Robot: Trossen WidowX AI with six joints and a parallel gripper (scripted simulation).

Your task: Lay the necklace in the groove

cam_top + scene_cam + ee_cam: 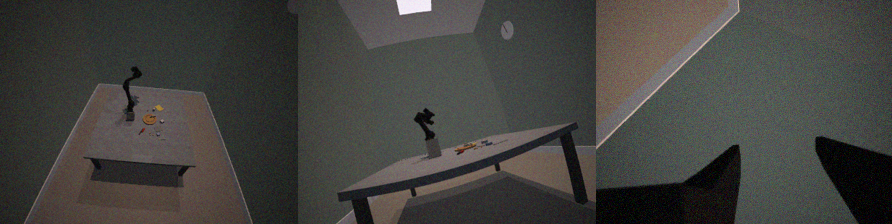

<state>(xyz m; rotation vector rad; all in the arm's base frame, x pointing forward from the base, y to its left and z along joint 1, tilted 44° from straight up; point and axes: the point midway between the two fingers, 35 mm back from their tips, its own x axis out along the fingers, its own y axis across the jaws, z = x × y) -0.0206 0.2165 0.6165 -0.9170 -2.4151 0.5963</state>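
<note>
The yellow object lies 490 mm ahead of my gripper tip, 310 mm to the right of it and 400 mm below it. Also, from my gripper tip: red tool (300 mm ahead, 800 mm to the right, 390 mm below); bluish piece (520 mm ahead, 820 mm to the right, 390 mm below); grey flat piece (510 mm ahead, 730 mm to the right, 400 mm below).
</note>
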